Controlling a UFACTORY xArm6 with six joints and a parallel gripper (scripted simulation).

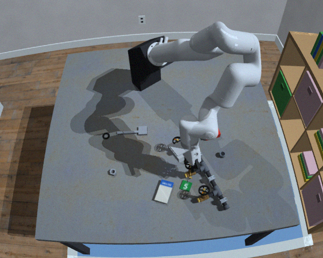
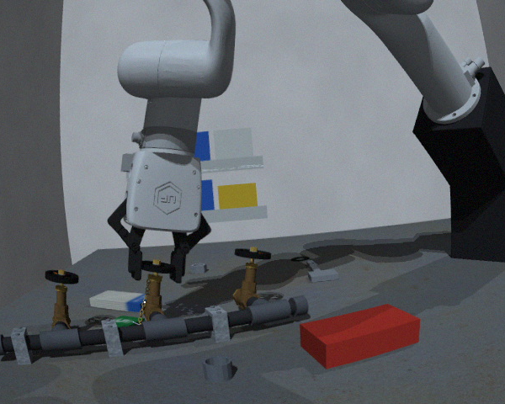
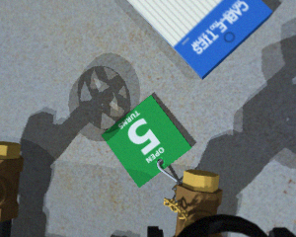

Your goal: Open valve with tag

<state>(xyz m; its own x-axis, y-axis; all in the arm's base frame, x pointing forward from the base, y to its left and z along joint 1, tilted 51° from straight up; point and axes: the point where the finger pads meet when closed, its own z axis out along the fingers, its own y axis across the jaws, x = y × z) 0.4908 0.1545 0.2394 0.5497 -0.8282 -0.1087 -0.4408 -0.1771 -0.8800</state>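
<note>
The green tag is 60 mm ahead of my hand and 90 mm below it. Round my hand: notepad (130 mm ahead, 90 mm to the right, 80 mm below); grey flat tool (160 mm behind, 320 mm to the right, 80 mm below); red block (270 mm behind, 50 mm to the left, 70 mm below).
</note>
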